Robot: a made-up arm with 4 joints.
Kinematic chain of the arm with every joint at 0, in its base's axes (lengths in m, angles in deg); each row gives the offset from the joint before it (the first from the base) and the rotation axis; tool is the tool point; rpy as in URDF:
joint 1: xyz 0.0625 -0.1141 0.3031 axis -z
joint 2: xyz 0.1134 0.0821 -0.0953 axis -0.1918 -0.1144 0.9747
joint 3: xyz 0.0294 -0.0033 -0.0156 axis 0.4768 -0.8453 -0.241
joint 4: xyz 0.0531 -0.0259 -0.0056 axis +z
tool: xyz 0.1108 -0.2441 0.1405 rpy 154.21 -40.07 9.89
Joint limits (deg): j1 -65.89..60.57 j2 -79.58..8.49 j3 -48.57..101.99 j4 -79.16..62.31
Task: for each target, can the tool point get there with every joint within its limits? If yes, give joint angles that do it. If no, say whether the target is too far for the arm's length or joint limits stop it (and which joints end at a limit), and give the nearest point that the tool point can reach.
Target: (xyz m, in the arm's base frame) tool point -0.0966 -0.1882 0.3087
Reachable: yes | joints 39.01 -67.47 -23.79 -35.59
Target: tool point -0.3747 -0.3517 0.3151
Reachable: no: joint limits stop it (at a limit: joint 1) | nearest point -0.1600 -0.2858 0.2619 | short by 0.231 m
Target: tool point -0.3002 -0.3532 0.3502
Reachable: no: joint limits stop it (at a limit: joint 1) | nearest point -0.1460 -0.2986 0.2940 | short by 0.173 m
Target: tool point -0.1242 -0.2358 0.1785
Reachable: yes | joints 38.41 -33.31 74.73 4.73
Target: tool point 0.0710 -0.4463 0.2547
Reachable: yes | joints 32.89 -40.14 -12.05 11.48
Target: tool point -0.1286 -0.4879 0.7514
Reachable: no: too far | nearest point 0.0214 -0.3612 0.4488 | short by 0.361 m
